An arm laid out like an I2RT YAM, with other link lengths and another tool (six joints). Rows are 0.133 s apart.
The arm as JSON. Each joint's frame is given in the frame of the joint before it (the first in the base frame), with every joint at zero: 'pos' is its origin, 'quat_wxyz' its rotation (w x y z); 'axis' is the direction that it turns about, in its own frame. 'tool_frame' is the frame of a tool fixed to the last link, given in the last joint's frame.
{
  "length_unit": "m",
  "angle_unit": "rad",
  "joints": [
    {
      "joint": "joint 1",
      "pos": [
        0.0,
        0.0,
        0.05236
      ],
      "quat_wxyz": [
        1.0,
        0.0,
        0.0,
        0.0
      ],
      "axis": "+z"
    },
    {
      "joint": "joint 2",
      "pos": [
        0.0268,
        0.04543,
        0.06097
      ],
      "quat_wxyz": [
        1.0,
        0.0,
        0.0,
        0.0
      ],
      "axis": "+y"
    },
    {
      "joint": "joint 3",
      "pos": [
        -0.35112,
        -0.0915,
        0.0
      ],
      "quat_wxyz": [
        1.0,
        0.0,
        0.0,
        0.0
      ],
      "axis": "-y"
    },
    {
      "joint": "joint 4",
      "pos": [
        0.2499,
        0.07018,
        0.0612
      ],
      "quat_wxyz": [
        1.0,
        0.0,
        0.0,
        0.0
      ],
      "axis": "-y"
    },
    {
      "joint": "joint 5",
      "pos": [
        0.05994,
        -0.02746,
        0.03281
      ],
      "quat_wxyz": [
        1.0,
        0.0,
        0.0,
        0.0
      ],
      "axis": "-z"
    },
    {
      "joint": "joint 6",
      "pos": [
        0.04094,
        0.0,
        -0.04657
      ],
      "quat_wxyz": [
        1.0,
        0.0,
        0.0,
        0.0
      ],
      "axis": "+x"
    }
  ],
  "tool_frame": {
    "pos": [
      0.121,
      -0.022,
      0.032
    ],
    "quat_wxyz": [
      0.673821,
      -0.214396,
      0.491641,
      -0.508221
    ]
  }
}
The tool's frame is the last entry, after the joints.
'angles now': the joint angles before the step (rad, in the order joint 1, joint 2, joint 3, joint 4, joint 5, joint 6). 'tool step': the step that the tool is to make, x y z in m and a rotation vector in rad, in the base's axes. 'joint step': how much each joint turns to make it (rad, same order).
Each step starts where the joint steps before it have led.
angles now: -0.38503, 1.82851, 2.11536, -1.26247, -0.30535, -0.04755
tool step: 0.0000, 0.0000, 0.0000, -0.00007, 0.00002, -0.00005
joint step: 0.00004, -0.00001, -0.00001, 0.00002, 0.00011, 0.00003
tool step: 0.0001, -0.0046, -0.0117, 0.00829, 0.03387, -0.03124
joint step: -0.00006, 0.00919, -0.01822, -0.00003, 0.02134, 0.02434
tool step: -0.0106, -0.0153, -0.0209, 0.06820, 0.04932, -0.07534
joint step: -0.04138, 0.00009, -0.05647, -0.00016, -0.01960, 0.05363
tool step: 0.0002, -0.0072, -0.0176, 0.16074, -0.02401, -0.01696
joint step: -0.06426, 0.01214, -0.05880, 0.03397, -0.15868, 0.03406
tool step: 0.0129, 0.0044, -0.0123, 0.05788, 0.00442, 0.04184
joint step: -0.00033, 0.04599, 0.01817, -0.01220, -0.06250, -0.01864
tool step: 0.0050, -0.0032, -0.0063, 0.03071, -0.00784, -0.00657
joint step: -0.00920, 0.01364, -0.01082, 0.02305, -0.02901, 0.01226
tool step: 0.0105, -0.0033, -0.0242, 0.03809, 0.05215, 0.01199
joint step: 0.00010, 0.06295, 0.02026, -0.02616, -0.01236, -0.00908
